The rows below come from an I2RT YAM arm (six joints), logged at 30 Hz.
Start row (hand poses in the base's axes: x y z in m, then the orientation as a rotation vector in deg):
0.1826 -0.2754 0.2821 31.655 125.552 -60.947
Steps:
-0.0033 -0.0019 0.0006 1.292 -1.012 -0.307
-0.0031 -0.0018 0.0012 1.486 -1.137 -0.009
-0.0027 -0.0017 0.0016 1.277 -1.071 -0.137
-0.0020 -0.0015 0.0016 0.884 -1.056 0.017
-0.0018 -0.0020 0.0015 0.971 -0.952 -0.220
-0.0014 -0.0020 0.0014 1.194 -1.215 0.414
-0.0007 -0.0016 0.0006 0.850 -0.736 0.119
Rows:
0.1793 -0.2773 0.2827 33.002 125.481 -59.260
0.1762 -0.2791 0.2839 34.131 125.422 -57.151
0.1735 -0.2808 0.2855 35.274 125.255 -55.357
0.1715 -0.2823 0.2871 36.041 124.862 -53.899
0.1697 -0.2843 0.2886 37.076 124.570 -52.528
0.1683 -0.2863 0.2900 37.571 124.248 -50.464
0.1676 -0.2879 0.2906 38.077 124.094 -49.154

